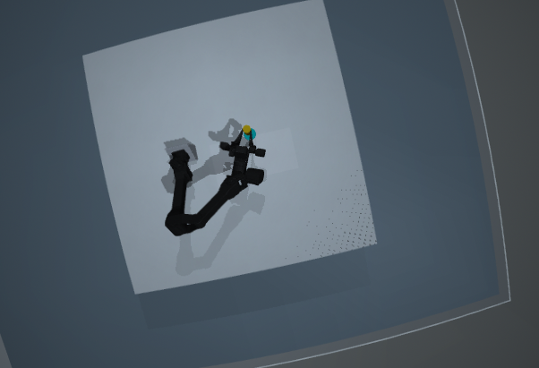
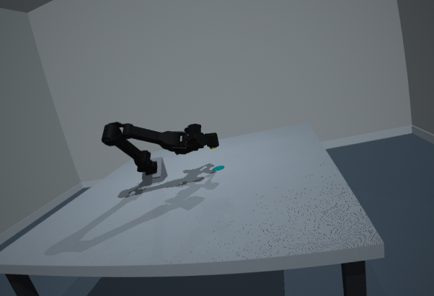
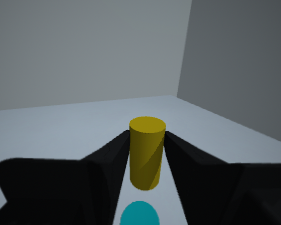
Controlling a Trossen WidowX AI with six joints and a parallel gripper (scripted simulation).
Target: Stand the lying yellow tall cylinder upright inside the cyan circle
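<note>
My gripper tip is 160 mm above the cyan circle. Also, from my gripper tip: yellow cylinder (20 mm below).
</note>
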